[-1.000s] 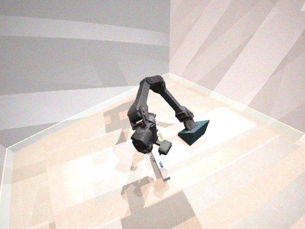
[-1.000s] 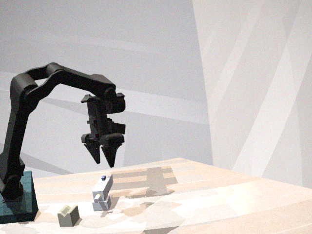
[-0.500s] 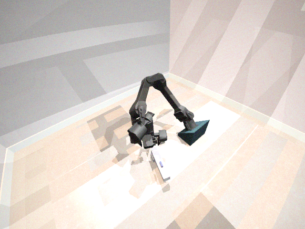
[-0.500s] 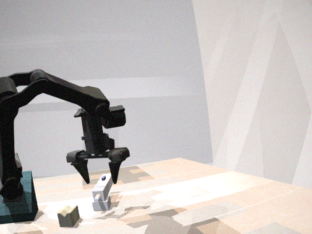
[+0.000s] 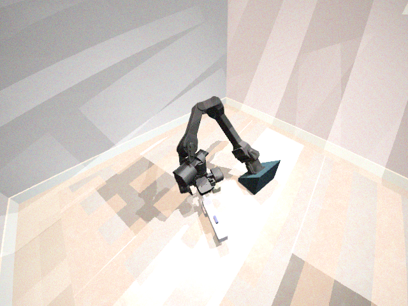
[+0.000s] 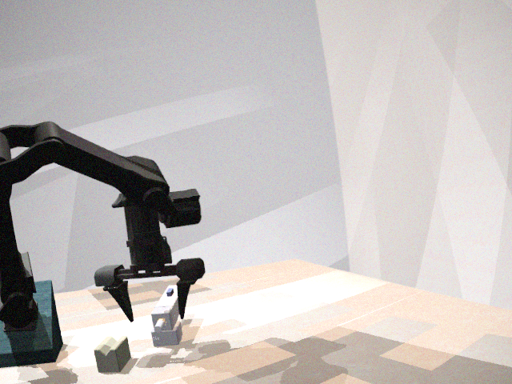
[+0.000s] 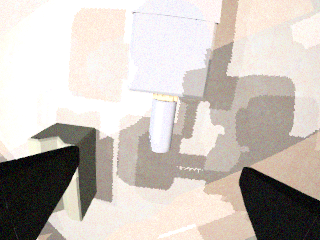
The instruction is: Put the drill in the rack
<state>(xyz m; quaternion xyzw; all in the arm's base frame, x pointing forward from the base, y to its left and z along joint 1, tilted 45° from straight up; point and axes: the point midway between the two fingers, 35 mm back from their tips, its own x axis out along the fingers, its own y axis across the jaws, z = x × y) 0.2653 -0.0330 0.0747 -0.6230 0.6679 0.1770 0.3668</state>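
The drill lies 2 cm ahead of my gripper tip, 6 cm to the left of it and 1 cm below it. Round my gripper tip: v-shaped rack 9 cm behind, 2 cm to the right, 5 cm below; then bluish key 4 cm ahead, 15 cm to the left, 1 cm below; then housing block 3 cm ahead, 12 cm to the left, 2 cm below.
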